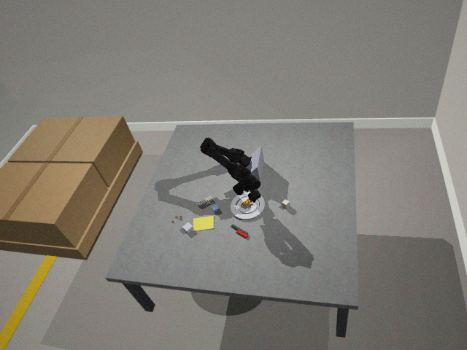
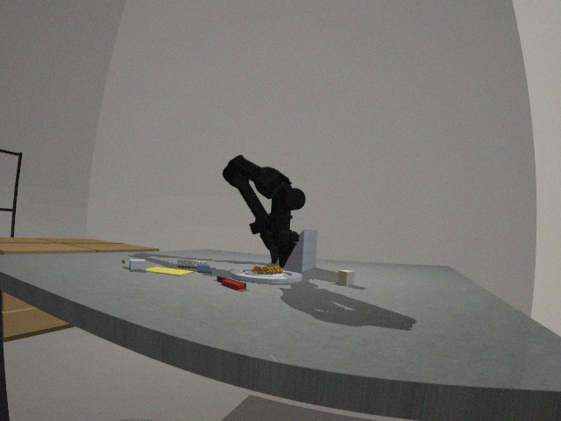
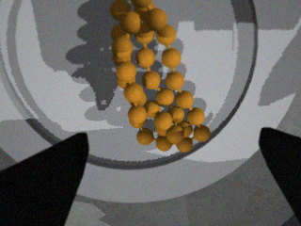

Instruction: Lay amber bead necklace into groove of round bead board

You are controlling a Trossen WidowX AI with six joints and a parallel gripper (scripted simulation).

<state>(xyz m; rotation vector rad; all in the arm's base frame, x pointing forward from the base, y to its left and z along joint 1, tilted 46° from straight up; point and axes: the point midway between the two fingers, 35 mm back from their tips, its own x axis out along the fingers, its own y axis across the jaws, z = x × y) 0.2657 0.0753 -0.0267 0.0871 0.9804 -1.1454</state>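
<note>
My gripper tip is 40 mm short of the round bead board, 20 mm above it and 10 mm to the left of it. From my gripper tip the other things lie so: blue cube: 200 mm to the right, 80 mm ahead, 20 mm below; then cream cube: 210 mm to the left, 20 mm ahead, 10 mm below; then red-handled tool: 230 mm ahead, 30 mm below, 10 mm to the right.
</note>
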